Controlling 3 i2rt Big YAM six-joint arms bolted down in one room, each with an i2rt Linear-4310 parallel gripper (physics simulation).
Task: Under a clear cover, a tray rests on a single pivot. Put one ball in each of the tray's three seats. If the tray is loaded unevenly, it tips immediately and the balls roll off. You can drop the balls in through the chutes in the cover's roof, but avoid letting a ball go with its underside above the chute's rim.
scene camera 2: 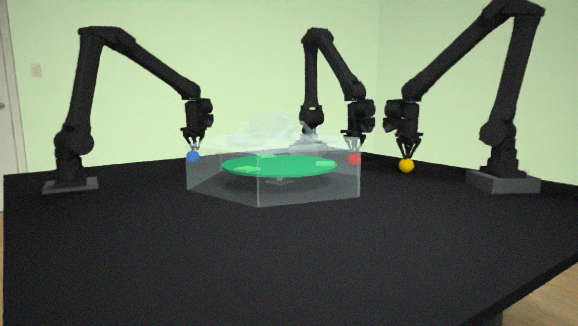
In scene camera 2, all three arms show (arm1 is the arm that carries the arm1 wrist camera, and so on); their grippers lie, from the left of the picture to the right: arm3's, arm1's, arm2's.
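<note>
The green round tray (280,165) sits level on its pivot (278,180) under the clear cover (308,192); light green patches show on it and no ball lies on it. Arm3's gripper (193,150) is shut on the blue ball (192,157), seen at the cover's left edge. Arm1's gripper (353,151) is shut on the red ball (354,159), seen through or behind the cover's right edge. Arm2's gripper (407,157) is shut on the yellow ball (406,166), which hangs above the table right of the cover. The chutes in the roof are too faint to tell apart.
The black table (200,260) carries all three arms. Arm3's base (70,185) is at the left, arm2's base (515,185) at the right, and arm1's base stands behind the cover. Translucent chute shapes rise from the cover's roof.
</note>
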